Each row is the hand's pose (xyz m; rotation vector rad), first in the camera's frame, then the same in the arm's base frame.
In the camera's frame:
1: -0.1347 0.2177 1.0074 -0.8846 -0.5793 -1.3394
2: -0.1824 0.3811 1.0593 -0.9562 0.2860 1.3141
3: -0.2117 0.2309 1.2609 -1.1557 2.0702 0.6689
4: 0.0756 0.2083 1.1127 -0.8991 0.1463 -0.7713
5: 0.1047 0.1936 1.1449 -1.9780 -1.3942 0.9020
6: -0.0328 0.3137 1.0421 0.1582 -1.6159 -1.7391
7: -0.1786 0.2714 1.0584 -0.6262 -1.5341 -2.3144
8: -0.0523 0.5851 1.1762 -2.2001 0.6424 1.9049
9: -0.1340 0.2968 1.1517 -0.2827 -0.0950 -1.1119
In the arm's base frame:
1: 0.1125 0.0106 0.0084 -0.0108 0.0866 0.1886
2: 0.0769 -0.0551 0.1699 0.3430 -0.5761 2.7526
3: 0.3266 -0.0792 0.1365 1.6753 -0.5966 -2.4660
4: 0.2072 0.2156 0.0748 -0.1904 0.3789 0.9909
5: 0.2422 0.2444 0.0812 0.2752 -2.0509 1.0342
6: 0.0944 0.1010 0.1193 0.7633 0.1054 -0.9096
7: 0.1305 -0.0406 0.0752 0.0122 -0.1969 -1.0883
8: 0.0765 0.0489 0.4177 0.9611 1.6133 -2.1579
9: 0.1986 -0.0032 0.1479 0.2158 0.7530 0.5102

